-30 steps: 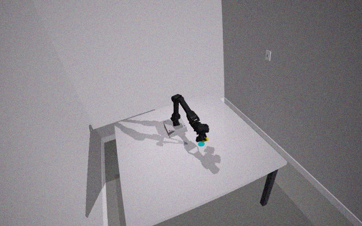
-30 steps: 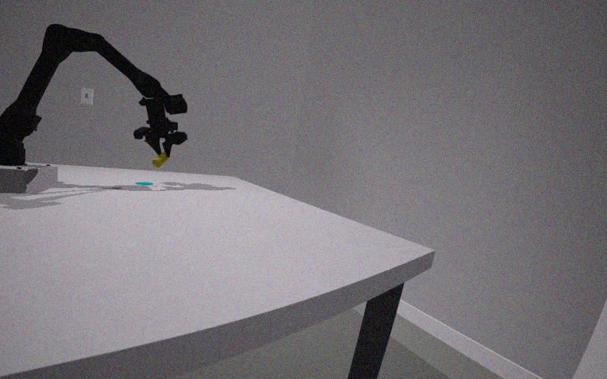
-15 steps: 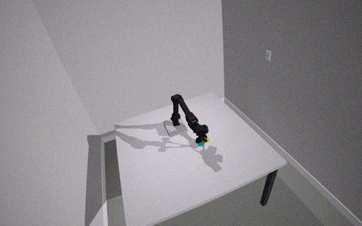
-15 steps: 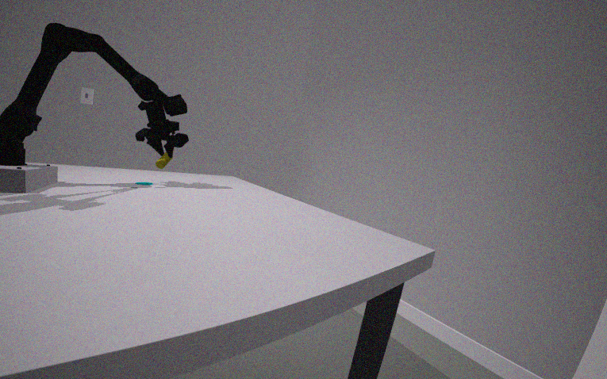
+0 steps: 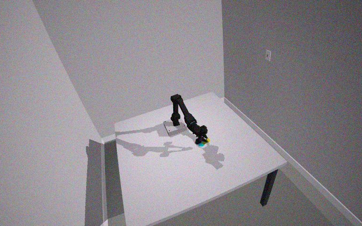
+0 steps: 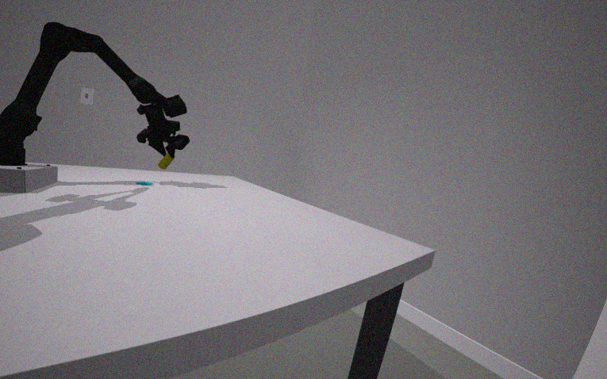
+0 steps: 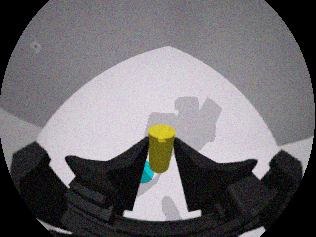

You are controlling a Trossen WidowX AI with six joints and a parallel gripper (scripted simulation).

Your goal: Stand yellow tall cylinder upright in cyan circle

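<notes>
The cyan circle is 8 cm behind my gripper tip, 4 cm to the right of it and 11 cm below it. From my gripper tip the other things lie so: yellow cylinder: 1 cm behind, 1 cm to the right, 2 cm below.
</notes>
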